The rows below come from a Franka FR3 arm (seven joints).
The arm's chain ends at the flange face. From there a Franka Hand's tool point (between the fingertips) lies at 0.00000 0.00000 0.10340 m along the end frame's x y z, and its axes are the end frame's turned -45 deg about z.
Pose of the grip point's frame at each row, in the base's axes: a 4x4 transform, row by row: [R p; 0 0 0 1], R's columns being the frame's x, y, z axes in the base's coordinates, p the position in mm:
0.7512 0.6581 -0.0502 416.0; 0.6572 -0.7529 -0.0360 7.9; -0.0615 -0.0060 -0.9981 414.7; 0 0 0 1
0.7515 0.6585 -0.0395 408.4; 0.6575 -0.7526 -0.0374 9.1; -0.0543 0.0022 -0.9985 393.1; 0 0 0 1
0.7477 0.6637 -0.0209 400.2; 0.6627 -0.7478 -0.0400 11.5; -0.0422 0.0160 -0.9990 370.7; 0 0 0 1
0.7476 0.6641 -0.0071 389.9; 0.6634 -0.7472 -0.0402 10.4; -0.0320 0.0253 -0.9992 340.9; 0 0 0 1
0.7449 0.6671 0.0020 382.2; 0.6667 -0.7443 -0.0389 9.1; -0.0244 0.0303 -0.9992 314.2; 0 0 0 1
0.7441 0.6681 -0.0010 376.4; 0.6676 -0.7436 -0.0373 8.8; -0.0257 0.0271 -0.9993 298.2; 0 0 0 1
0.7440 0.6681 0.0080 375.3; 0.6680 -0.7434 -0.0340 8.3; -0.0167 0.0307 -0.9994 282.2; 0 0 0 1
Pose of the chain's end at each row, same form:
0.9965 -0.0658 -0.0502 421.2; -0.0677 -0.9971 -0.0360 11.6; -0.0477 0.0392 -0.9981 517.9; 0 0 0 1
0.9970 -0.0658 -0.0395 412.5; -0.0672 -0.9971 -0.0374 13.0; -0.0368 0.0400 -0.9985 496.3; 0 0 0 1
0.9980 -0.0594 -0.0209 402.4; -0.0602 -0.9974 -0.0400 15.6; -0.0185 0.0412 -0.9990 474.0; 0 0 0 1
0.9982 -0.0590 -0.0071 390.6; -0.0593 -0.9974 -0.0402 14.6; -0.0047 0.0405 -0.9992 444.2; 0 0 0 1
0.9984 -0.0550 0.0020 382.0; -0.0549 -0.9977 -0.0389 13.1; 0.0042 0.0387 -0.9992 417.5; 0 0 0 1
0.9986 -0.0537 -0.0010 376.5; -0.0537 -0.9979 -0.0373 12.7; 0.0010 0.0373 -0.9993 401.5; 0 0 0 1
0.9985 -0.0537 0.0080 374.5; -0.0533 -0.9980 -0.0340 11.8; 0.0099 0.0335 -0.9994 385.5; 0 0 0 1

